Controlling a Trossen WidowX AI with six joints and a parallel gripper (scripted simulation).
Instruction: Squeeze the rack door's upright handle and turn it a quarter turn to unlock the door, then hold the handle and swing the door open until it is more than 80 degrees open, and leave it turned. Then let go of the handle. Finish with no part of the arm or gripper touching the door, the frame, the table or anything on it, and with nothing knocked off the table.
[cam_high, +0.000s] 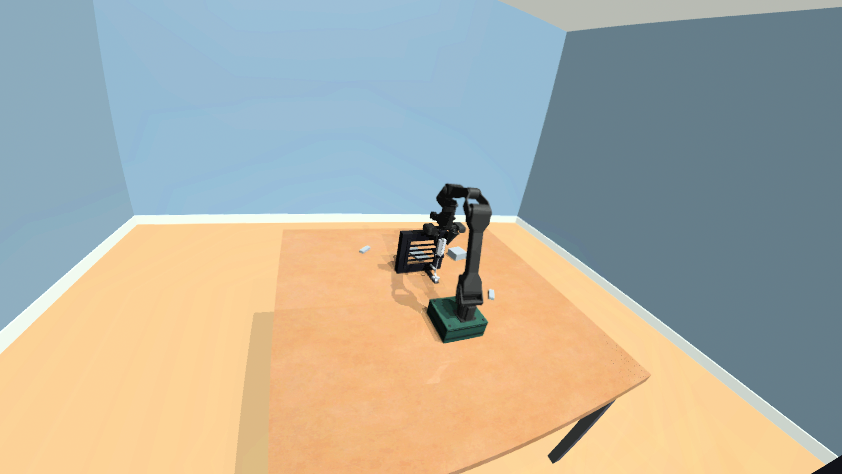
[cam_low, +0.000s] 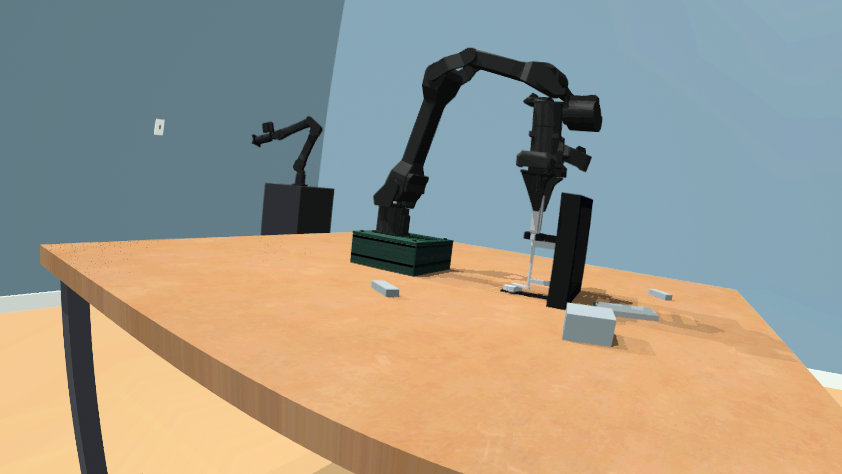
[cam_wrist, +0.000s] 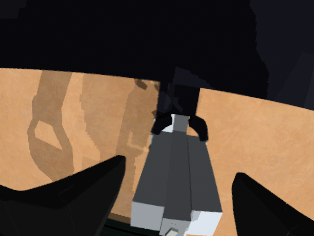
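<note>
My gripper tip is now 40 mm above the grey upright handle and 10 mm past it. Round my gripper tip: flat grey plate (190 mm ahead, 160 mm below, 10 mm to the left).
</note>
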